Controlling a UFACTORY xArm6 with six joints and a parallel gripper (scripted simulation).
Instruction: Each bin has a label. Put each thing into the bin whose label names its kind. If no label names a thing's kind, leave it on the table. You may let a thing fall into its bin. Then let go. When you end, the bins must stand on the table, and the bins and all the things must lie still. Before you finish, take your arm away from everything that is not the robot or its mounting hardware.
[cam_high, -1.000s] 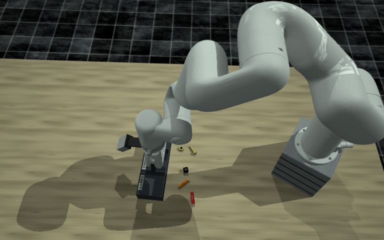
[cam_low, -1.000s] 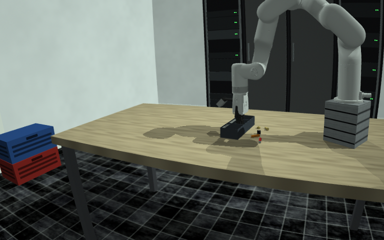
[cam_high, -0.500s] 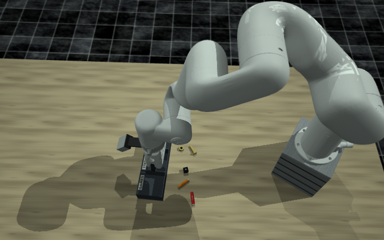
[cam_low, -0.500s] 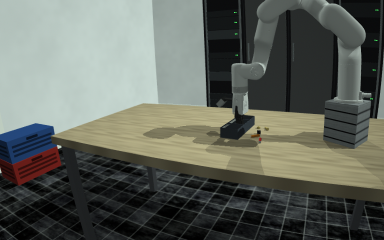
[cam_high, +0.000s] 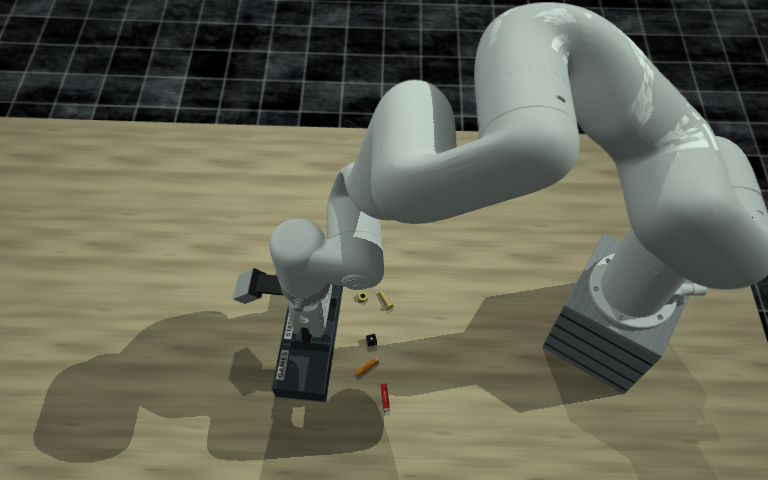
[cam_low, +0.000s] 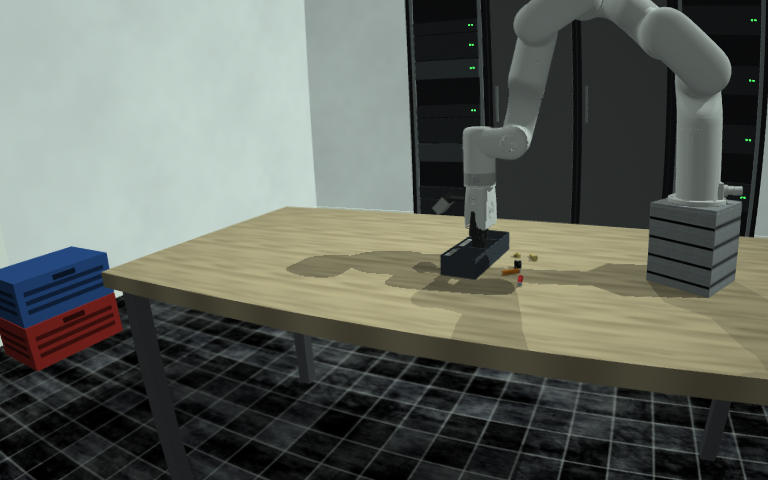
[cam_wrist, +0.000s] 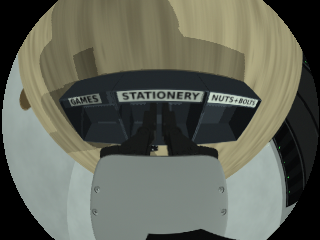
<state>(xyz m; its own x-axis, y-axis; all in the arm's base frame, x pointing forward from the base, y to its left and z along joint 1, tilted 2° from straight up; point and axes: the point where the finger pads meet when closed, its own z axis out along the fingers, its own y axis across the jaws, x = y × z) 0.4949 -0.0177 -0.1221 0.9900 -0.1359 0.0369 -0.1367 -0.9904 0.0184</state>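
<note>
My gripper is now 1 cm short of the dark three-part bin and 1 cm above it. The rest, counted from my hand: brass nut: 8 cm behind, 6 cm to the right, 3 cm below; then black die: 10 cm behind, 3 cm below, 2 cm to the left; then orange stick: 9 cm behind, 7 cm to the left, 3 cm below.
</note>
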